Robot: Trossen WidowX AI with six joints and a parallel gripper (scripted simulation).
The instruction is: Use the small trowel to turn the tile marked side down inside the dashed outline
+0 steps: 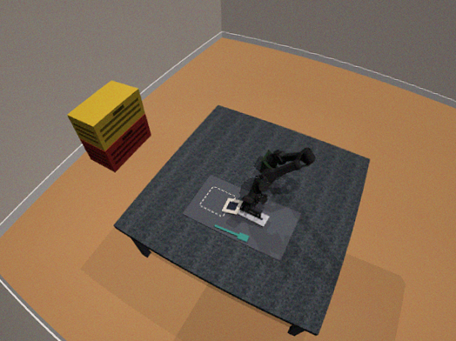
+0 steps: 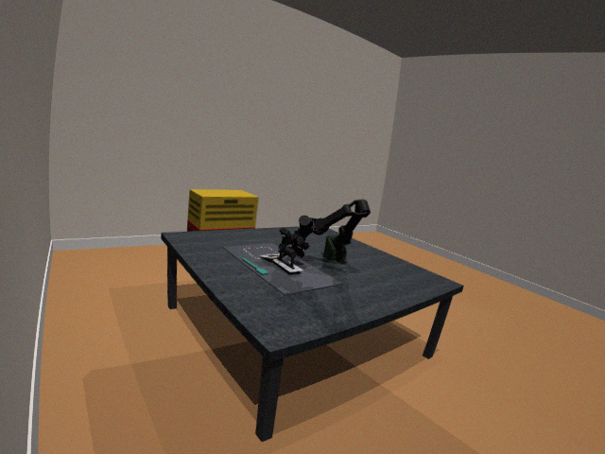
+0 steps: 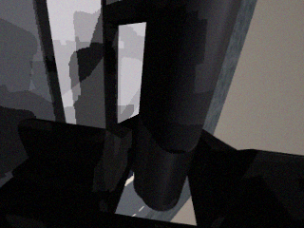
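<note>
The tile lies 30 mm behind my gripper tip, 100 mm to the right of it and 50 mm below it. From my gripper tip the other things lie so: grey mat 10 mm behind, 30 mm to the right, 80 mm below; then teal trowel 130 mm ahead, 20 mm to the right, 60 mm below.
</note>
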